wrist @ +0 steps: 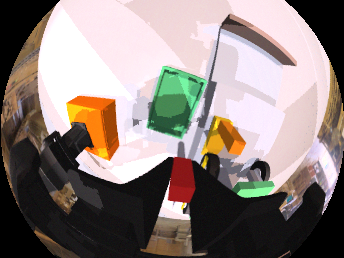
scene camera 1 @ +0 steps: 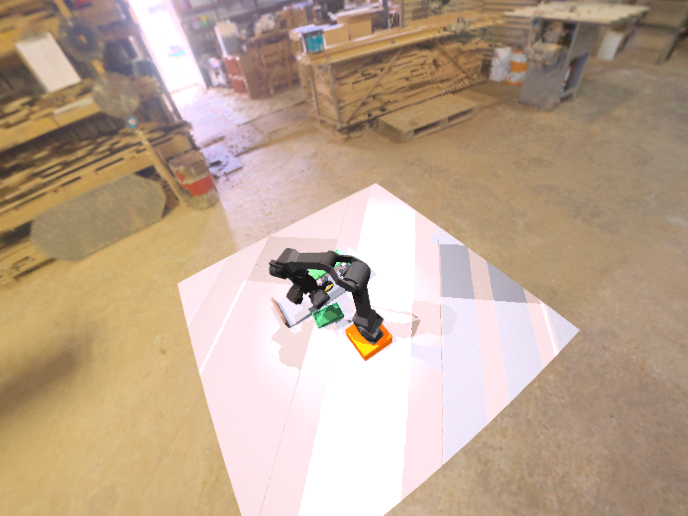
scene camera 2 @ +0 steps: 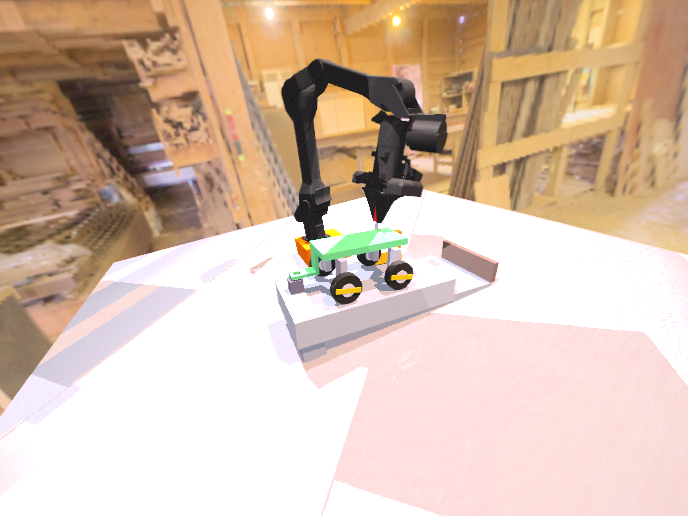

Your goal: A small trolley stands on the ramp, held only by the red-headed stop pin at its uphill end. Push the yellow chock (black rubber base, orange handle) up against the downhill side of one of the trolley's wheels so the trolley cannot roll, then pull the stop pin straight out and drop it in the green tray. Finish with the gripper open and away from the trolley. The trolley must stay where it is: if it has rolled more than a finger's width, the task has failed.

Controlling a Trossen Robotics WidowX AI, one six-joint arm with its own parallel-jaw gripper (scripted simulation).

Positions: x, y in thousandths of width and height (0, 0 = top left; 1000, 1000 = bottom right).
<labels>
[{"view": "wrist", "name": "my gripper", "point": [528, 634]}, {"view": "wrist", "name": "grey ramp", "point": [751, 479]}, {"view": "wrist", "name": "green tray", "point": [516, 359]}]
</labels>
